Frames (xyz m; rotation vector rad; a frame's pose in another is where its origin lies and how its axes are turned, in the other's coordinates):
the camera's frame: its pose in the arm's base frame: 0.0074 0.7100 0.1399 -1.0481 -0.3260 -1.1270
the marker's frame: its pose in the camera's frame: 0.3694 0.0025 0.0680 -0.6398 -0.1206 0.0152
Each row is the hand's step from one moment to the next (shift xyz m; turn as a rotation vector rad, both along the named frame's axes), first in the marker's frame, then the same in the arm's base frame.
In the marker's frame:
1: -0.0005 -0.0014 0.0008 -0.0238 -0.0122 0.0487
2: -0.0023 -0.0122 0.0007 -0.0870 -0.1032 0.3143
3: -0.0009 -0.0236 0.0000 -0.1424 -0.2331 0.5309
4: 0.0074 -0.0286 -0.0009 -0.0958 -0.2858 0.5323
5: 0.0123 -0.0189 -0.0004 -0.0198 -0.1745 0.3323
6: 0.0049 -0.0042 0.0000 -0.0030 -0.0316 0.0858
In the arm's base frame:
1: -0.0005 0.0015 0.0006 0.0140 0.0533 -0.0073
2: -0.0072 0.0073 0.0070 0.1116 0.3229 0.0171
3: -0.0131 0.0115 0.0160 0.1594 0.5707 0.0736
4: -0.0121 0.0091 0.0254 0.1560 0.5737 0.1438
5: -0.0041 0.0026 0.0220 0.1200 0.3370 0.1154
6: 0.0003 -0.0004 0.0064 0.0393 0.0797 0.0218

